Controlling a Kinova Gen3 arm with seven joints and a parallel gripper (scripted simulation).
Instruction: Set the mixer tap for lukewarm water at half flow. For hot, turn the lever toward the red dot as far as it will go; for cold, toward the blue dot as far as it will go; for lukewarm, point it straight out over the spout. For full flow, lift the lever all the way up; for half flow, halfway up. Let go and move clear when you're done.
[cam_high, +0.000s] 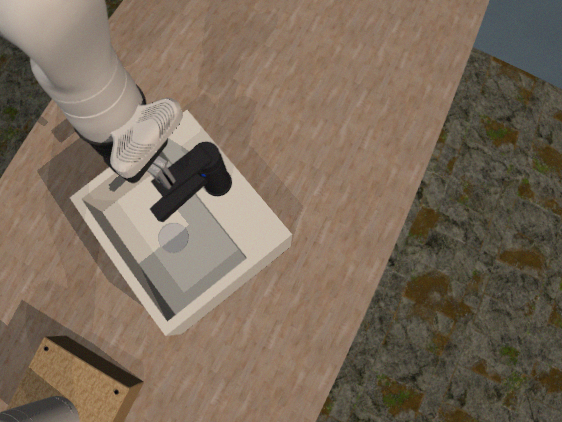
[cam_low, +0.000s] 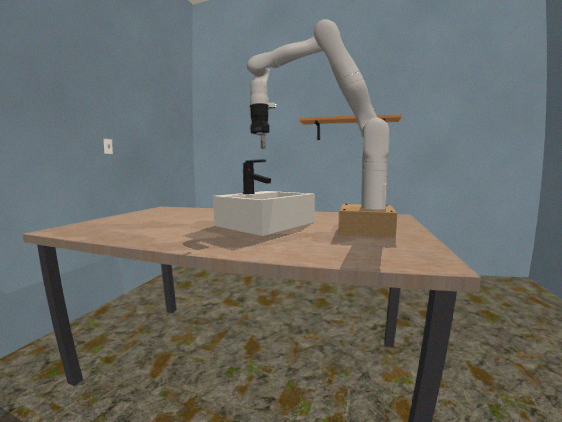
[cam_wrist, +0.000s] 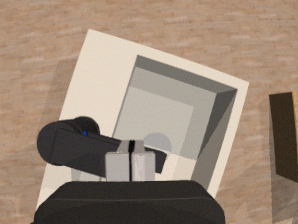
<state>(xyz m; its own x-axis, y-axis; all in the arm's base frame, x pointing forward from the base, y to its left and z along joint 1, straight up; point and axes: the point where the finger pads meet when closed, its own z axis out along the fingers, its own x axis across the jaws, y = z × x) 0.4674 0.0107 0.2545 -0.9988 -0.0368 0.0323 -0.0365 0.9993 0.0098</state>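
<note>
My hand is 30 mm short of the lever, 10 mm to the right of it and 70 mm above it. From my hand the other things lie so: white sink basin (40 mm behind, 30 mm to the left, 310 mm below); black mixer tap (50 mm ahead, 10 mm to the left, 120 mm below).
</note>
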